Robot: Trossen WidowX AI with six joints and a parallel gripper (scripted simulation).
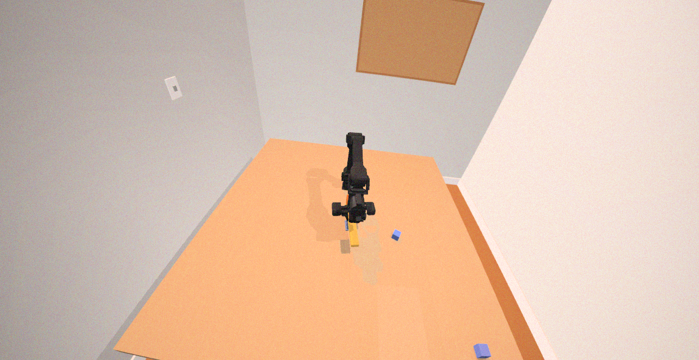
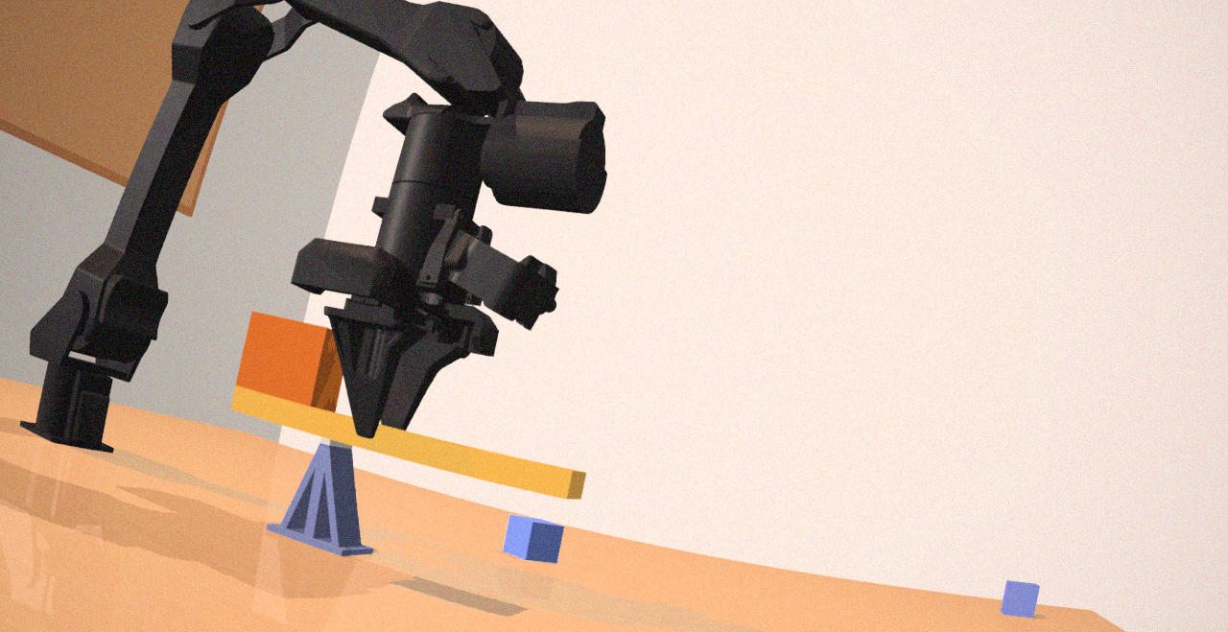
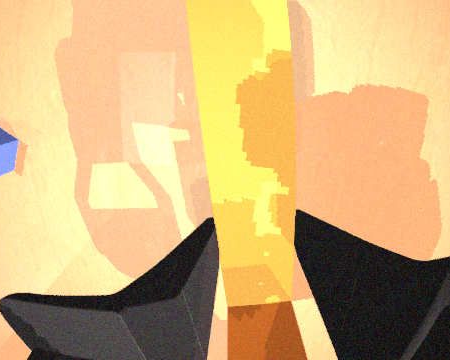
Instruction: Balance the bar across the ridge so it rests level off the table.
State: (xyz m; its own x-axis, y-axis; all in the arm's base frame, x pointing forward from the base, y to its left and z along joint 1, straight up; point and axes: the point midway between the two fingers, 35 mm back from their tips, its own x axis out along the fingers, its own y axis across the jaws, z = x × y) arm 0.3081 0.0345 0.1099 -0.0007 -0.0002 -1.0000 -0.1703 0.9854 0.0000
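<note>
My gripper tip is 4 cm above the blue ridge and 3 cm past it. The rest, counted from my gripper tip: blue cube: 22 cm to the left, 6 cm below, 1 cm ahead.
</note>
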